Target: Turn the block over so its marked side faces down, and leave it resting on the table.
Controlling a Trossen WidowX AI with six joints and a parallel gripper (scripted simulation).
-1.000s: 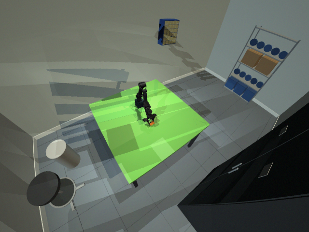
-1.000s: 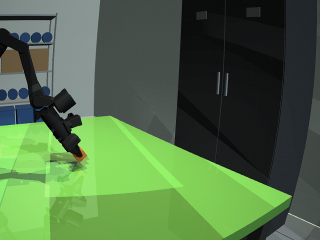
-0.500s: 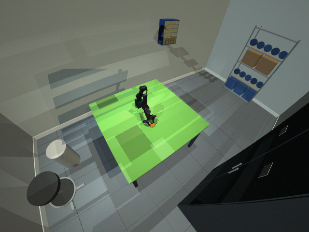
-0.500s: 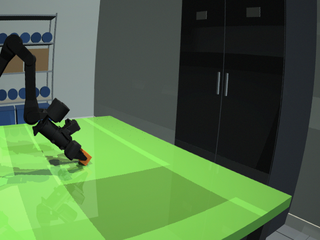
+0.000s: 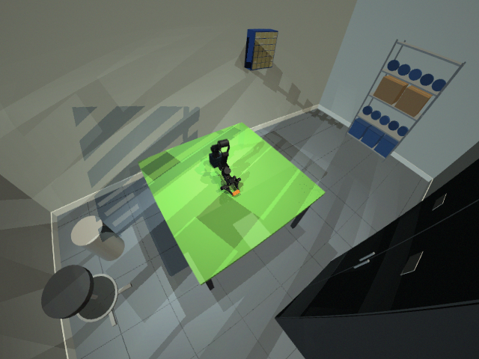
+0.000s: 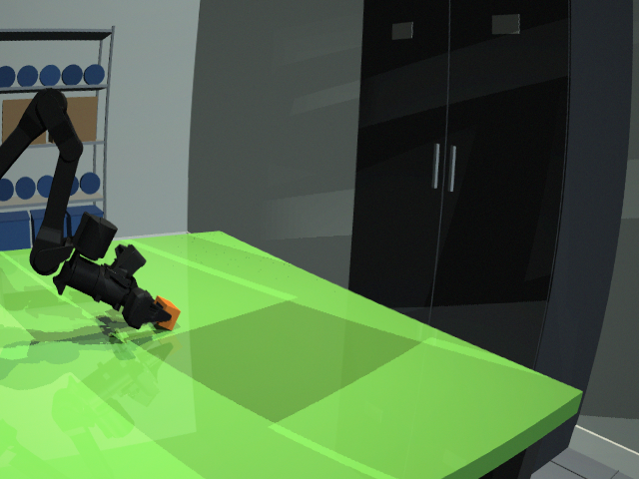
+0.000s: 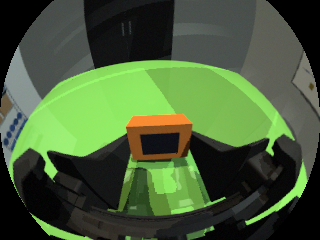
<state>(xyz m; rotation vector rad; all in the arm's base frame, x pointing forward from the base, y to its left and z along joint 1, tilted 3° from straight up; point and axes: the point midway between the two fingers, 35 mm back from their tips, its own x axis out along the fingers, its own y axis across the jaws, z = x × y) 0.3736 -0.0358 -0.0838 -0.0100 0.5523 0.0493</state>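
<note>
Right now the orange block is 1 cm behind my gripper tip.
</note>
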